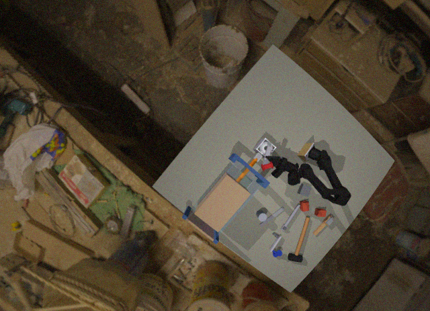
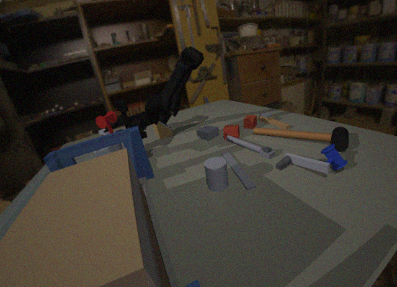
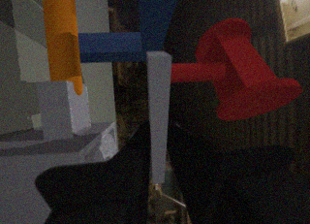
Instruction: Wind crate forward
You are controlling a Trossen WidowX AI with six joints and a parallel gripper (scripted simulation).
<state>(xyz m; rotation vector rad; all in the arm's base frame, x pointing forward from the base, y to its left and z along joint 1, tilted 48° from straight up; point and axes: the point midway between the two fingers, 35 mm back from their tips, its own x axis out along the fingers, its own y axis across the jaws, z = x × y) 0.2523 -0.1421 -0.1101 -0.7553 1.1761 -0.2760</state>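
Right now the red knob is 4 cm ahead of my gripper tip, 3 cm to the left of it and 4 cm above it. From my gripper tip the other things lie so: grey winch: 6 cm behind, 3 cm to the right, 11 cm below; blue steel frame: 11 cm ahead, 4 cm below; red-knobbed handle: 1 cm ahead, 2 cm to the left, 1 cm above.
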